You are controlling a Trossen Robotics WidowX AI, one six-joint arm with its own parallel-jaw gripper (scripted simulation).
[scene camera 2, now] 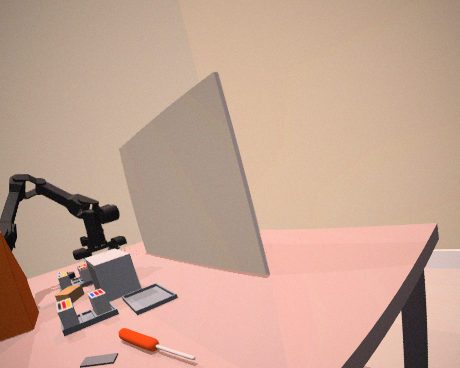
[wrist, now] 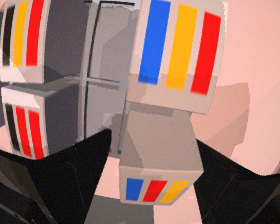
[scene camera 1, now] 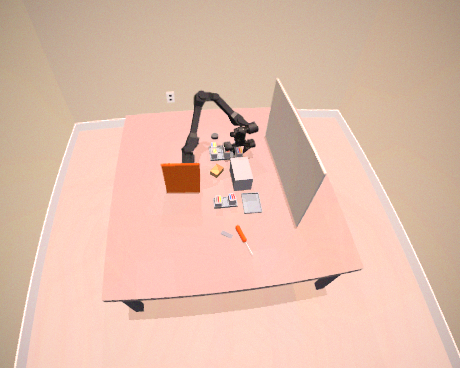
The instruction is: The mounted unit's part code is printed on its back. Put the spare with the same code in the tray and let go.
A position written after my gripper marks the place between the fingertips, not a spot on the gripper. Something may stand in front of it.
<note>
My gripper (scene camera 2: 107, 271) is open, holding nothing. Further things: a grey spare (wrist: 159, 160) and a grey tray (scene camera 2: 142, 300).
My gripper also shows in the wrist view (wrist: 150, 139). Scene camera 2 does not show the grey spare, which is hidden by a mounted unit.
</note>
